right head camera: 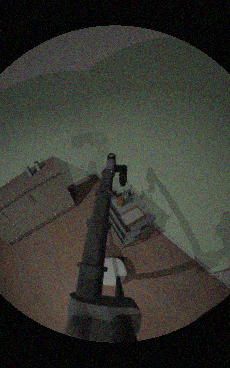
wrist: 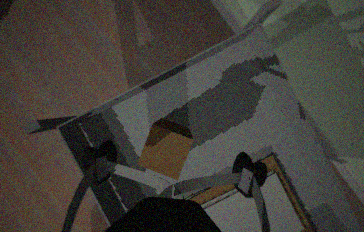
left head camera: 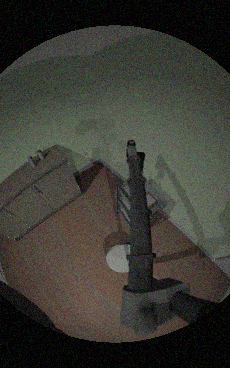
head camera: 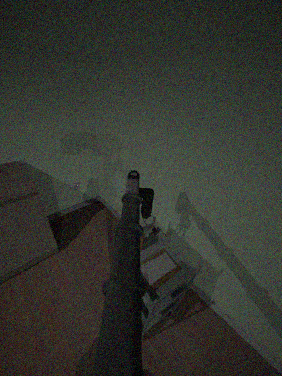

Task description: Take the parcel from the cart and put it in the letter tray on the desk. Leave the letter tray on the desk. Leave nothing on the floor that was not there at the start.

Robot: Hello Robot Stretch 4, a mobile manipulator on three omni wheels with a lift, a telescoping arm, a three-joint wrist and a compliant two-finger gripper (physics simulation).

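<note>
The parcel, an orange-brown box, stands on the grey top of the cart. My gripper is open over the cart in the wrist view. Its fingertips are wide apart, one to the left of the box and one to the right, and no contact with the box shows. A white panel with an orange-brown border lies on the cart beside the box, partly under the right finger in the wrist view. I cannot make out the letter tray in these dark views.
A cabinet stands at the left, with small upright cylinders on top. A white round object stands near the arm's base. A pale wall rises behind the cart, with arm shadows on it.
</note>
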